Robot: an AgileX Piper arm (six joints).
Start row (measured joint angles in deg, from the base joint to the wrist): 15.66, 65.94, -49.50, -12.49, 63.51, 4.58
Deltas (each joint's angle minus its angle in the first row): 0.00, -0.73, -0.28, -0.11, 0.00, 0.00; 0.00, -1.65, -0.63, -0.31, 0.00, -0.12; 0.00, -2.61, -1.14, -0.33, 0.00, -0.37; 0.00, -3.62, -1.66, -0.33, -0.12, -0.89; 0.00, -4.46, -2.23, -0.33, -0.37, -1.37; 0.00, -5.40, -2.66, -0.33, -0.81, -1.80; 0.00, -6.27, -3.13, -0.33, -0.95, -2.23; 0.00, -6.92, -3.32, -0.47, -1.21, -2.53; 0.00, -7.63, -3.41, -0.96, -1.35, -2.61; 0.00, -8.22, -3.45, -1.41, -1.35, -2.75; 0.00, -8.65, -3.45, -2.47, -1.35, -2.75; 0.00, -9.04, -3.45, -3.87, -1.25, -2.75; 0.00, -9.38, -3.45, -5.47, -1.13, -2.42; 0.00, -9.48, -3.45, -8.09, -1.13, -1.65; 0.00, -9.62, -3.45, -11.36, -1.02, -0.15; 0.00, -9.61, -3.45, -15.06, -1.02, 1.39; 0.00, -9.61, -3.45, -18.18, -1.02, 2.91; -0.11, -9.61, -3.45, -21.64, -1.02, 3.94; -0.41, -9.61, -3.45, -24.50, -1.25, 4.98
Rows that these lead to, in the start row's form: 15.66, 65.21, -49.78, -12.60, 63.51, 4.58; 15.66, 64.29, -50.13, -12.80, 63.51, 4.46; 15.66, 63.33, -50.64, -12.82, 63.51, 4.21; 15.66, 62.32, -51.16, -12.82, 63.39, 3.69; 15.66, 61.48, -51.73, -12.82, 63.14, 3.21; 15.66, 60.54, -52.16, -12.82, 62.70, 2.78; 15.66, 59.67, -52.63, -12.82, 62.56, 2.35; 15.66, 59.02, -52.82, -12.96, 62.30, 2.05; 15.66, 58.31, -52.91, -13.45, 62.16, 1.97; 15.66, 57.72, -52.95, -13.90, 62.16, 1.83; 15.66, 57.29, -52.95, -14.96, 62.16, 1.83; 15.66, 56.90, -52.95, -16.36, 62.26, 1.83; 15.66, 56.56, -52.95, -17.96, 62.38, 2.16; 15.66, 56.46, -52.95, -20.58, 62.38, 2.93; 15.66, 56.32, -52.95, -23.85, 62.49, 4.43; 15.66, 56.33, -52.95, -27.55, 62.49, 5.97; 15.66, 56.33, -52.95, -30.67, 62.49, 7.49; 15.55, 56.33, -52.95, -34.13, 62.49, 8.52; 15.25, 56.33, -52.95, -36.99, 62.26, 9.56
